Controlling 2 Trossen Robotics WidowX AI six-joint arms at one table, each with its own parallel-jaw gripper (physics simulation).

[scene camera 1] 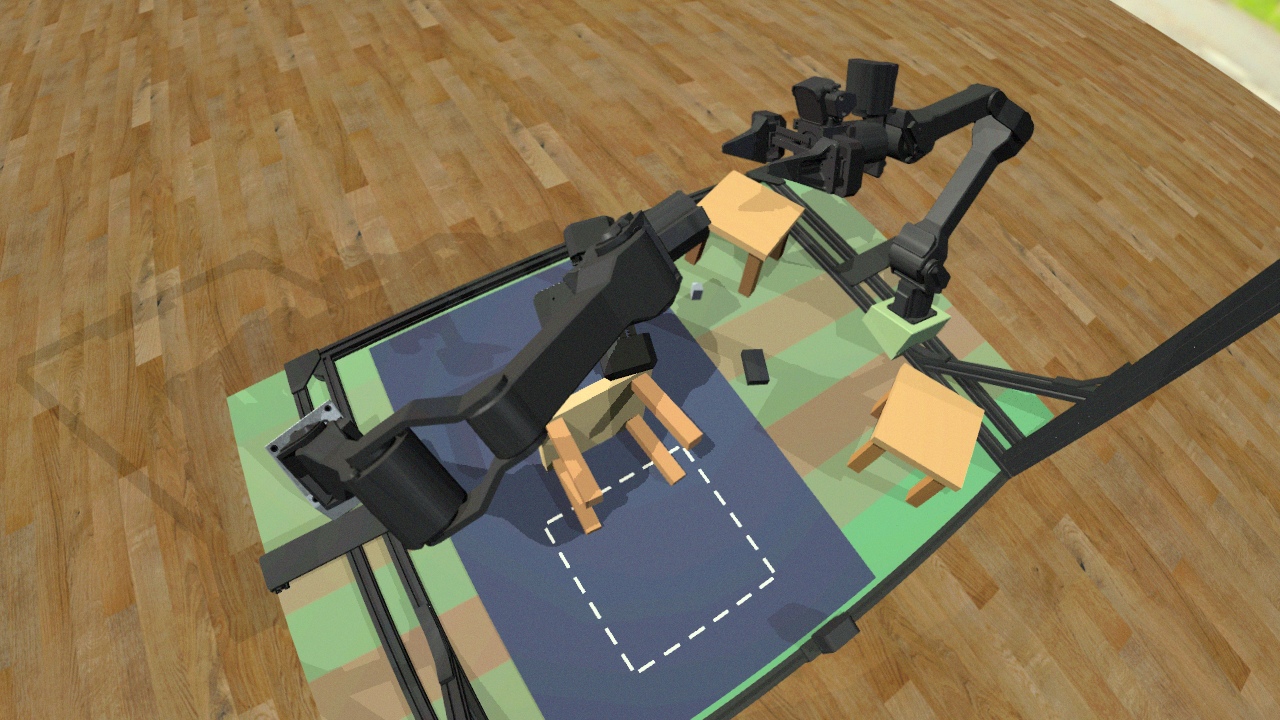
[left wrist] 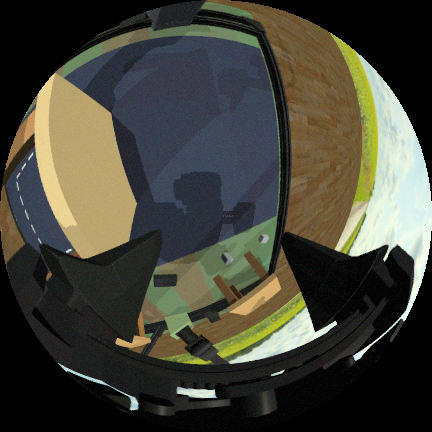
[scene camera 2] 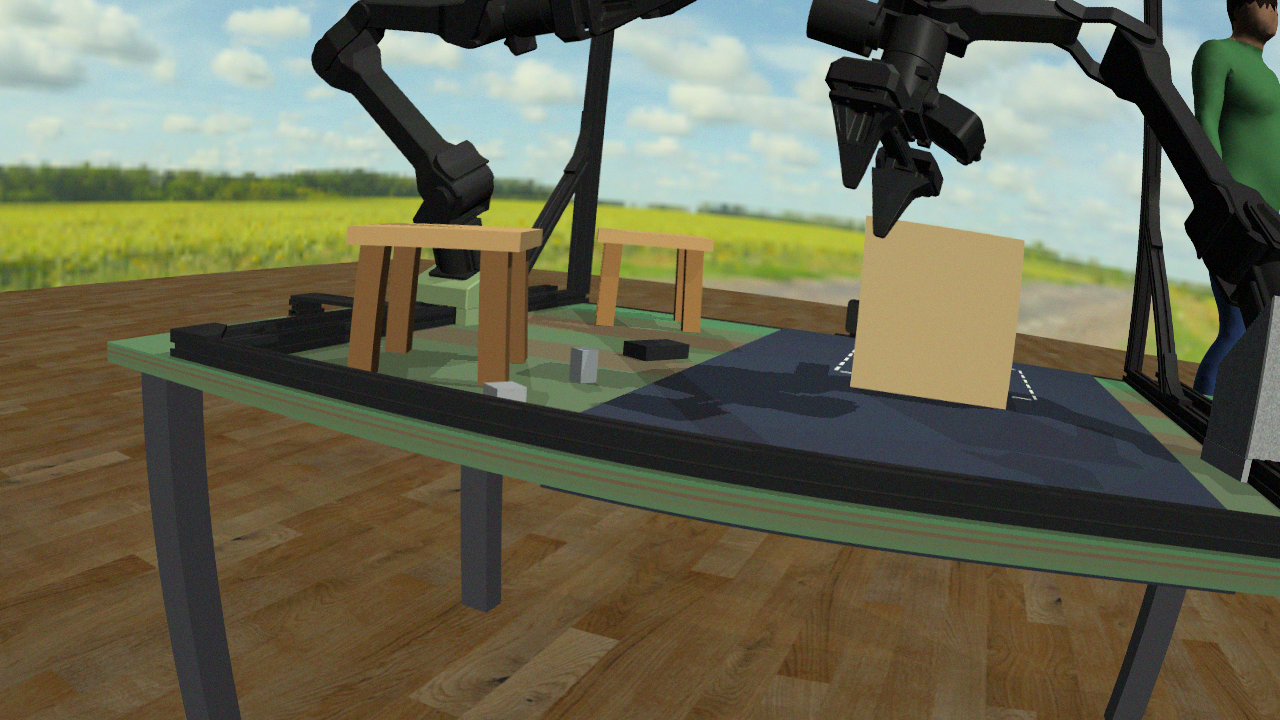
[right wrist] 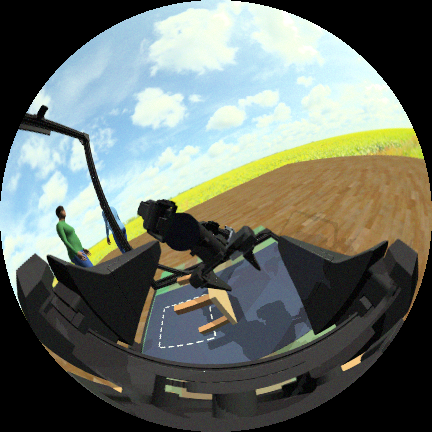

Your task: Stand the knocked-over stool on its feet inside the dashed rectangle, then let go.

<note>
My left gripper [scene camera 2: 864, 213] is open, with nothing in its grasp. Also in view: a stool [scene camera 2: 938, 309]. My right gripper [scene camera 1: 743, 158] is open, with nothing in its grasp. A black block [scene camera 2: 660, 349] rests on the table.
The black block is seen too in scene camera 1 [scene camera 1: 756, 373]. The stool shows as well in scene camera 1 [scene camera 1: 596, 413], in the left wrist view [left wrist: 78, 160] and in the right wrist view [right wrist: 219, 297]. My left gripper shows as well in scene camera 1 [scene camera 1: 607, 312], in the left wrist view [left wrist: 224, 237] and in the right wrist view [right wrist: 244, 280].
</note>
